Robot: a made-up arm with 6 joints.
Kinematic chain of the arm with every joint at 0, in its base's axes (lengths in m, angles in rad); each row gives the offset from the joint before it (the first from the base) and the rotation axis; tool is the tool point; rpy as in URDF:
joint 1: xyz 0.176 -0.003 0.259 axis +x
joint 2: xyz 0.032 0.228 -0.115 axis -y
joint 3: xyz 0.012 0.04 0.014 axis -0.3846 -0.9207 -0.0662
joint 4: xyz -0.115 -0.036 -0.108 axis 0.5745 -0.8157 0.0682
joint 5: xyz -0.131 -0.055 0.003 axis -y
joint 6: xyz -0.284 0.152 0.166 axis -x
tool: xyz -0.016 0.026 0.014 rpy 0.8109 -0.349 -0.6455
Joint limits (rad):
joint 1: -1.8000..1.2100
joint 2: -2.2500..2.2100
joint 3: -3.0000..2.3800
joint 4: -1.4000..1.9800
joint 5: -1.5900..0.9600
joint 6: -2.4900..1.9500
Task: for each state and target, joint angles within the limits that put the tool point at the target. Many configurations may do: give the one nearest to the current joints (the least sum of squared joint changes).
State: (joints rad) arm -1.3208 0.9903 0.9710 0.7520 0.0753 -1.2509
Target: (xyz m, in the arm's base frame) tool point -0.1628 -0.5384 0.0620
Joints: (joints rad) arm -1.6527 0.4061 0.4878 0.5465 -0.3090 -1.2708
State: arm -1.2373 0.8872 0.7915 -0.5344 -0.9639 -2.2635
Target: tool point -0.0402 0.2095 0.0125
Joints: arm -0.8583 0.5478 0.1137 -0.0660 -1.2881 -2.2739
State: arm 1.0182 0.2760 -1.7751 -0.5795 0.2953 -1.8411
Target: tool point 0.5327 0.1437 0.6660
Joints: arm 1.0430 -0.0861 -1.7718 -1.4000 -0.1844 -1.6798
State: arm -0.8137 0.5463 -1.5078 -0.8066 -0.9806 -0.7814
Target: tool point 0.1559 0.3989 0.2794
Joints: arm -0.6441 0.7715 -1.3332 -0.6042 -0.6963 -0.7692
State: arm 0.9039 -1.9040 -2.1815 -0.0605 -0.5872 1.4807
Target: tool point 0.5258 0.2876 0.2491
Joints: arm 1.2100 -1.3401 -1.7450 0.1339 -1.0480 1.5402
